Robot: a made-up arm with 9 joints.
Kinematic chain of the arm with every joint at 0, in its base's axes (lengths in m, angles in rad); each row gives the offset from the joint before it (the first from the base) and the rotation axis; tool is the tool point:
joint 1: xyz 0 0 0.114 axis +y
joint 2: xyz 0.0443 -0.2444 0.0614 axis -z
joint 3: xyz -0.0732 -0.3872 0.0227 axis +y
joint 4: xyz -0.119 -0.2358 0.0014 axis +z
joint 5: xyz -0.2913 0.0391 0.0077 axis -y
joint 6: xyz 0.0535 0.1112 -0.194 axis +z
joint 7: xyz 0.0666 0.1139 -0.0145 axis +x
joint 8: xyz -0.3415 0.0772 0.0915 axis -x
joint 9: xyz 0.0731 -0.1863 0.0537 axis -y
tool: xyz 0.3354 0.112 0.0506
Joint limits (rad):
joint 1: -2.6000..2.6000
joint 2: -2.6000..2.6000
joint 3: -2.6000..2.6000
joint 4: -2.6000..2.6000
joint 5: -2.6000..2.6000
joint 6: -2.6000..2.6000
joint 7: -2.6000..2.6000
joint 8: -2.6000..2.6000
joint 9: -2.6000..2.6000
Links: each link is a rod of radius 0.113 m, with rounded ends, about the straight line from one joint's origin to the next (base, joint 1, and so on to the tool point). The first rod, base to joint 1, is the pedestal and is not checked.
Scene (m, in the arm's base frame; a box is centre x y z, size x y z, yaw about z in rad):
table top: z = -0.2
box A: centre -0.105 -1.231 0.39 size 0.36 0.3 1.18 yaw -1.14
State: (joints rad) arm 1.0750 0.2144 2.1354 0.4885 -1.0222 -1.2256 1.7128 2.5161 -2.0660
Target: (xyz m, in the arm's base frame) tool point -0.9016 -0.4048 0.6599
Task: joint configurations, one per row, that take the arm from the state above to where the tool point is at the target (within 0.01 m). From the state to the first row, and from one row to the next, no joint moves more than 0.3 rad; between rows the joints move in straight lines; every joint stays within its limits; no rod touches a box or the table.
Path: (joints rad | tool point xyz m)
1: 0.9161 0.3446 1.8774 0.4052 -0.9746 -1.2376 1.8269 2.3613 -2.0910 | 0.8032 -0.8249 0.6500
2: 0.7571 0.4748 1.6195 0.3218 -0.9271 -1.2496 1.9410 2.2066 -2.1160 | 0.5134 -0.5944 1.0379
3: 0.5982 0.6050 1.3615 0.2385 -0.8795 -1.2617 2.0550 2.0518 -2.1410 | 0.1053 -0.2862 1.1809
4: 0.4393 0.7352 1.1035 0.1551 -0.8320 -1.2737 2.1691 1.8970 -2.1659 | -0.2642 0.0307 1.0454
5: 0.2803 0.8654 0.8456 0.0718 -0.7844 -1.2857 2.2832 1.7423 -2.1909 | -0.4652 0.2782 0.7067
6: 0.1214 0.9957 0.5876 -0.0116 -0.7369 -1.2977 2.3973 1.5875 -2.2159 | -0.4521 0.3974 0.3071
7: 0.0354 0.7960 0.7676 0.1214 -0.6529 -1.3451 2.2854 1.7880 -2.1058 | -0.7004 0.2270 0.4499
8: -0.0505 0.5963 0.9475 0.2544 -0.5690 -1.3926 2.1736 1.9886 -1.9957 | -0.8672 -0.0604 0.5675
9: -0.1365 0.3966 1.1274 0.3873 -0.4850 -1.4400 2.0617 2.1891 -1.8857 | -0.9016 -0.4047 0.6598

